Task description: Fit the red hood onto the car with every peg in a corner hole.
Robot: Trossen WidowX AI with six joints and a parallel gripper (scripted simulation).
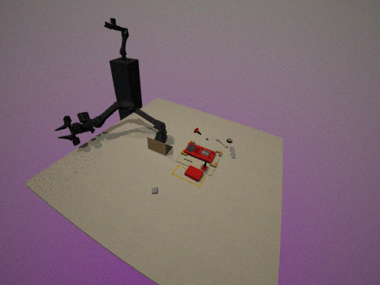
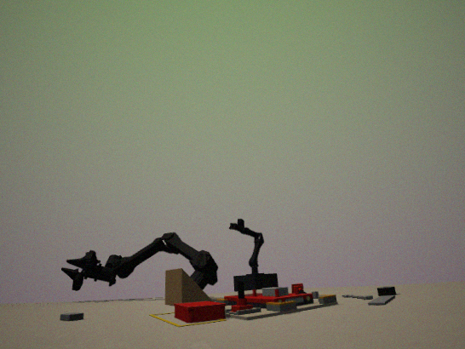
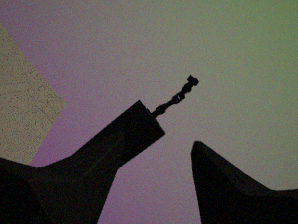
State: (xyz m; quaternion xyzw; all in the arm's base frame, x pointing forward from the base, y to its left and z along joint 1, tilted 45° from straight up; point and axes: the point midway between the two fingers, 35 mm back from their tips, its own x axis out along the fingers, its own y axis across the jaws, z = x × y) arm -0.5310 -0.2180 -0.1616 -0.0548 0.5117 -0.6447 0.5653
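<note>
Now: the red hood 840 mm ahead of my gripper tip, 140 mm to the left of it and 130 mm below it. The rest, counted from my gripper tip: grey engine block (870 mm ahead, 330 mm to the left, 120 mm below).
</note>
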